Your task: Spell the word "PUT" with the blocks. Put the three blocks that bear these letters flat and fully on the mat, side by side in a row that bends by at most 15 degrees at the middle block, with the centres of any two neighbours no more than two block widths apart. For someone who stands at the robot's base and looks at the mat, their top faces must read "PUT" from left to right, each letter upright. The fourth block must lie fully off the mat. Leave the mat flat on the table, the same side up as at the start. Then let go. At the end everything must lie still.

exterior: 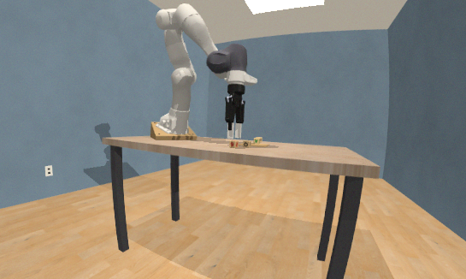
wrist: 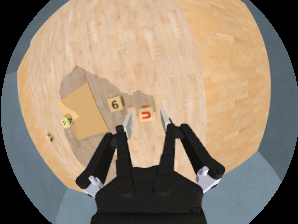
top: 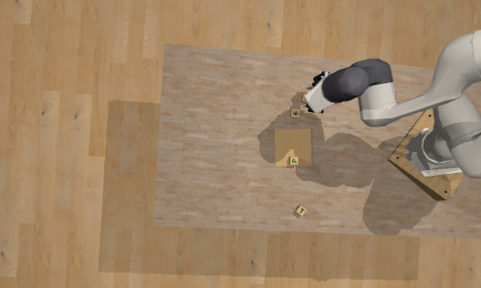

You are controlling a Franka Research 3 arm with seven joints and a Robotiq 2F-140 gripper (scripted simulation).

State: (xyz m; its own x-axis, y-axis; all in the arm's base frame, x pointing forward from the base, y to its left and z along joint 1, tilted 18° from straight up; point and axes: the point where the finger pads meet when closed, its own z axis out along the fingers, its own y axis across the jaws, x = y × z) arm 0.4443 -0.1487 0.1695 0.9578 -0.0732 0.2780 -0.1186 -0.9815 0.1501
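Now: hand 6 cm above the red U block. Also, from my hand: green P block (24 cm to the left, 5 cm below, 3 cm ahead); block marked 6 (6 cm to the left, 6 cm below, 4 cm ahead); tan mat (19 cm to the left, 7 cm below, 4 cm ahead).
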